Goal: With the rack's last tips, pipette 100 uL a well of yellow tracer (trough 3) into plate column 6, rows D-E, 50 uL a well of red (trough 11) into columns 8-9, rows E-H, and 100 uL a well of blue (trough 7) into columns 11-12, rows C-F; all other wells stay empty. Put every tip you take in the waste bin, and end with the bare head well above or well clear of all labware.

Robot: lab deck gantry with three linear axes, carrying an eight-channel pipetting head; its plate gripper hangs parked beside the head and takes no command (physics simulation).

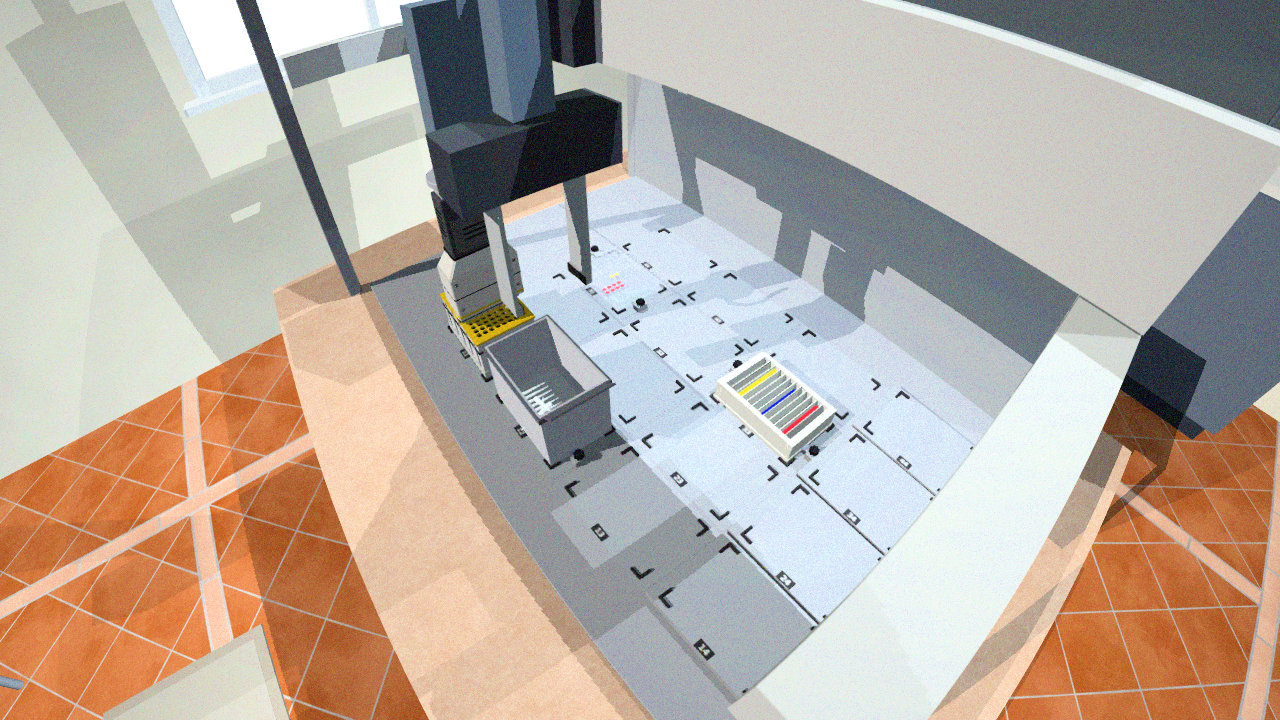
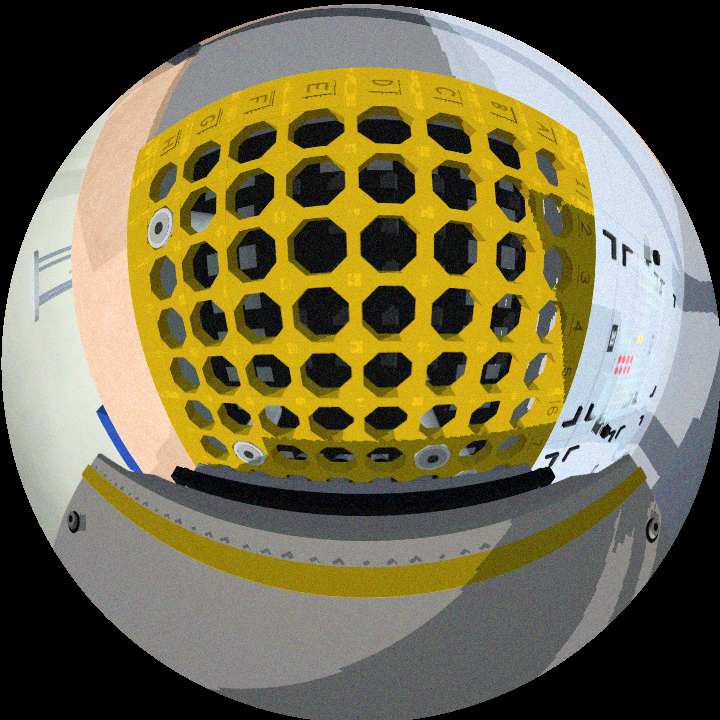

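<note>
The pipetting head [image 1: 478, 277] is low at the back of the yellow tip rack [image 1: 492, 324] [image 2: 353, 275]; its nozzle ends are hidden. Pale tip rims show at H2 [image 2: 159, 228], G7 [image 2: 248, 451] and C7 [image 2: 431, 458]; many nearer holes are empty. Rear rows are hidden. The clear plate [image 1: 631, 275] [image 2: 621, 389] holds a block of red wells [image 1: 612, 287] [image 2: 623, 364] and a small yellow spot [image 1: 614, 275] [image 2: 639, 339]; no blue shows. The white trough rack [image 1: 756, 429] holds yellow, blue and red liquid. The parked plate gripper [image 1: 548, 293] has its fingers wide apart, nothing between them.
The grey waste bin [image 1: 581, 420] stands right beside the tip rack, with pale tips [image 1: 539, 398] inside. The trough rack is farther right on the deck. Black locating knobs [image 1: 640, 304] [image 1: 578, 454] stand by the plate and the bin.
</note>
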